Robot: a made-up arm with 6 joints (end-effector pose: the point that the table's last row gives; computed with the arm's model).
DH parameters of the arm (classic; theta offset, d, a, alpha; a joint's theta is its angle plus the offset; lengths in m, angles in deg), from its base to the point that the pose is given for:
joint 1: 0 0.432 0.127 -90
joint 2: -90 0 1.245 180
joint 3: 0 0 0.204 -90
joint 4: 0 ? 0 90
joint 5: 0 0 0 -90
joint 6: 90 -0.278 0 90
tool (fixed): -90 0 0 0
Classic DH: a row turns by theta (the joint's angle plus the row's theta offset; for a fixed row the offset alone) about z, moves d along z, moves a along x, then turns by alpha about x.
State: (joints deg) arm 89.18 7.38 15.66 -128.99 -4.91 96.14
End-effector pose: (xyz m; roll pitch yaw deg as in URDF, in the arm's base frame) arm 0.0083 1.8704 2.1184 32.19 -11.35 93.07
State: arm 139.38 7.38 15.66 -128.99 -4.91 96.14
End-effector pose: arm -1.4317 1.2036 2.1184 32.19 -11.35 143.27
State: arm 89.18 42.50 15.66 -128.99 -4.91 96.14
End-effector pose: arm 0.0176 2.5231 0.8085 34.63 23.69 93.35
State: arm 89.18 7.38 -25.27 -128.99 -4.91 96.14
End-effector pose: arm 0.0070 1.7792 0.9706 35.11 29.48 93.56
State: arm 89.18 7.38 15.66 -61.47 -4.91 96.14
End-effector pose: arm 0.0059 1.8743 2.0923 -35.21 -5.91 93.52
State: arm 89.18 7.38 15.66 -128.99 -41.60 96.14
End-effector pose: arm -0.1179 1.7893 2.2086 19.55 -31.40 126.38
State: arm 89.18 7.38 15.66 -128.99 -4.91 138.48
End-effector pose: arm 0.0083 1.8704 2.1184 -10.15 -11.35 93.07
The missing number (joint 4, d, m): -1.355
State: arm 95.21 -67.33 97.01 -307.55 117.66 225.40
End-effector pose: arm 0.0142 -2.3061 0.9018 -137.90 40.17 161.99
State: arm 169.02 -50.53 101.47 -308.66 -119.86 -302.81
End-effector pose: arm 1.9338 -0.1834 1.7474 -11.87 -14.16 124.72
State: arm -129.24 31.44 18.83 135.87 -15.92 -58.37
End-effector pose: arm -1.5695 -1.8377 1.3925 -78.82 1.02 -140.25
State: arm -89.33 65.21 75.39 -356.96 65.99 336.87
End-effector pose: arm 0.0441 -2.6211 1.6639 10.78 -75.87 -77.88
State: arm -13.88 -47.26 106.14 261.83 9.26 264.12
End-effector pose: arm -2.2753 0.5166 1.8298 9.33 -27.54 176.47
